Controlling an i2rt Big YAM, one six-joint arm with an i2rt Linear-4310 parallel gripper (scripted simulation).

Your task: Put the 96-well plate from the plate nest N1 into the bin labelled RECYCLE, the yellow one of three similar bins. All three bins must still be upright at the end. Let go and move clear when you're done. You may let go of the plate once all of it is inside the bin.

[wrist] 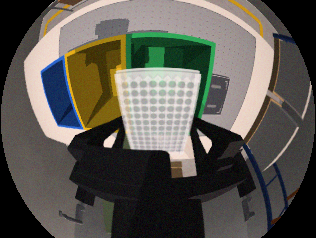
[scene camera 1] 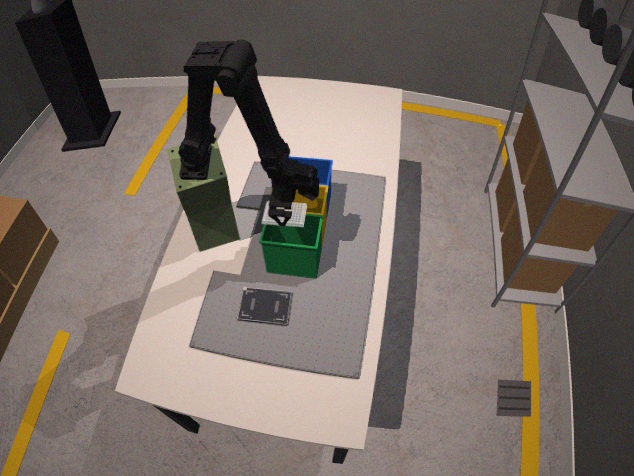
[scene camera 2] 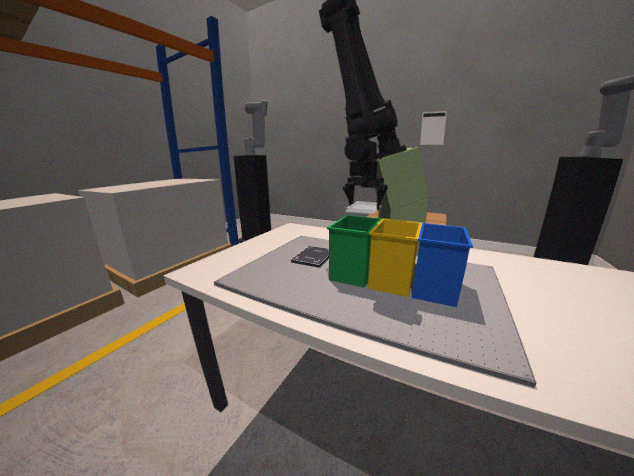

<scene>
A green bin shows in the wrist view (pixel 151 49), in scene camera 1 and in scene camera 2. The same spot on the green bin: (scene camera 2: pixel 349 250) is (scene camera 1: pixel 319 240).
</scene>
